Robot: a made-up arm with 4 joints. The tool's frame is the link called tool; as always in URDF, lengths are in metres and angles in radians. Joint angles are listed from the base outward.
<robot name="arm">
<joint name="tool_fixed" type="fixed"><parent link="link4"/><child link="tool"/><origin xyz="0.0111 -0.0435 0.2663"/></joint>
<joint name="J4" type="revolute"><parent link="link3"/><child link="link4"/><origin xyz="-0.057 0.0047 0.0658" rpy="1.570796 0 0"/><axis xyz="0 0 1"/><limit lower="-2.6" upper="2.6"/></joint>
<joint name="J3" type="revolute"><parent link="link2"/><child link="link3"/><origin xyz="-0.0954 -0.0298 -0.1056" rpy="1.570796 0 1.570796"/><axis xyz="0 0 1"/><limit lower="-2.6" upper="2.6"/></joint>
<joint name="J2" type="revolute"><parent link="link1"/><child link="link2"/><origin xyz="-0.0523 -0.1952 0.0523" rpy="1.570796 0 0"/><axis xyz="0 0 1"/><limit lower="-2.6" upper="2.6"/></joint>
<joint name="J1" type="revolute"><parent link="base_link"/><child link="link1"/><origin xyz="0 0 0.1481" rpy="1.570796 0 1.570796"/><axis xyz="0 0 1"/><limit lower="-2.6" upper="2.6"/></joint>
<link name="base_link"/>
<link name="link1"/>
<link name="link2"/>
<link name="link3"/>
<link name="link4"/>
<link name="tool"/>
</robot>
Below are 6 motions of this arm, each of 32 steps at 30 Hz.
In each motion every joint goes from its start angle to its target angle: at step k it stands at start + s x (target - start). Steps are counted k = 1, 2, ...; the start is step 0. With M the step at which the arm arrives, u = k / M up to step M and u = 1 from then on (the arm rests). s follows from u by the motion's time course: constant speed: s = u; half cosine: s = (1 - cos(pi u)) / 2; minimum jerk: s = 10 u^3 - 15 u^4 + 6 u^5.
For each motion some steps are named. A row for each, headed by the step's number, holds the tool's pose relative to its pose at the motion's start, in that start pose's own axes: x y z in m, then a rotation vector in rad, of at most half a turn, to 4 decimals.
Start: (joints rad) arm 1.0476 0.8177 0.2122 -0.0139
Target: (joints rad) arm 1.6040 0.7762 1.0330 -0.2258
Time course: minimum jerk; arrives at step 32
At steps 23, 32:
23: 0.2207 -0.0124 -0.1280 0.1628 1.0639 0.0528
32: 0.2413 -0.0014 -0.1676 0.1620 1.2319 0.0907

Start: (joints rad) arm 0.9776 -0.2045 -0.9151 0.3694
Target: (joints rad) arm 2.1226 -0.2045 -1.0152 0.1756
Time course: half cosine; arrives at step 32
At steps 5, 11, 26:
5: -0.0117 0.0015 -0.0068 0.0306 -0.0327 -0.0640
11: -0.0493 0.0141 -0.0326 0.1378 -0.1426 -0.2883
26: -0.1157 0.1165 -0.1148 0.4909 -0.4543 -1.0141

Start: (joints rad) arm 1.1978 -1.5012 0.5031 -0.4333
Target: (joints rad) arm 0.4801 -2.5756 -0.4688 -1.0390
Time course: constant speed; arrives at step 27
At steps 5, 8, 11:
5: -0.0182 -0.0065 0.0071 -0.0453 -0.0766 0.0713
8: -0.0234 -0.0170 0.0106 -0.0444 -0.1094 0.1239
11: -0.0234 -0.0316 0.0136 -0.0231 -0.1293 0.1799

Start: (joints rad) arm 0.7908 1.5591 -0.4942 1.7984
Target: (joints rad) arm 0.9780 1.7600 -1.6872 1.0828
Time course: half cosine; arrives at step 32
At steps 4, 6, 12, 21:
4: 0.0025 0.0098 -0.0006 -0.0366 0.0118 -0.0339
6: 0.0058 0.0217 -0.0018 -0.0814 0.0252 -0.0748
12: 0.0237 0.0781 -0.0148 -0.3044 0.0761 -0.2668
21: 0.0605 0.1723 -0.0717 -0.7536 0.1015 -0.5841

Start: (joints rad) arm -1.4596 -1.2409 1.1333 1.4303
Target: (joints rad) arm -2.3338 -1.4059 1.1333 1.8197
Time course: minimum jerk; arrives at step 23
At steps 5, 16, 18, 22, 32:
5: 0.0054 -0.0076 -0.0018 0.0569 0.0267 0.0149
16: 0.0490 -0.0788 -0.0545 0.7073 0.1835 0.1945
18: 0.0527 -0.0855 -0.0650 0.7952 0.1857 0.2180
22: 0.0552 -0.0898 -0.0730 0.8605 0.1846 0.2351
32: 0.0552 -0.0899 -0.0731 0.8613 0.1846 0.2353

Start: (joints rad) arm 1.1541 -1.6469 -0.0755 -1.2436
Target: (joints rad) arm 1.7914 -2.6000 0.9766 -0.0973
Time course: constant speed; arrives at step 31
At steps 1, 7, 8, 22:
1: 0.0075 0.0059 -0.0006 -0.0127 0.0045 0.0678
7: 0.0394 0.0504 -0.0030 -0.1016 0.0100 0.4720
8: 0.0424 0.0590 -0.0032 -0.1193 0.0076 0.5383
22: 0.0072 0.1875 -0.0123 -0.5005 -0.0831 1.3756

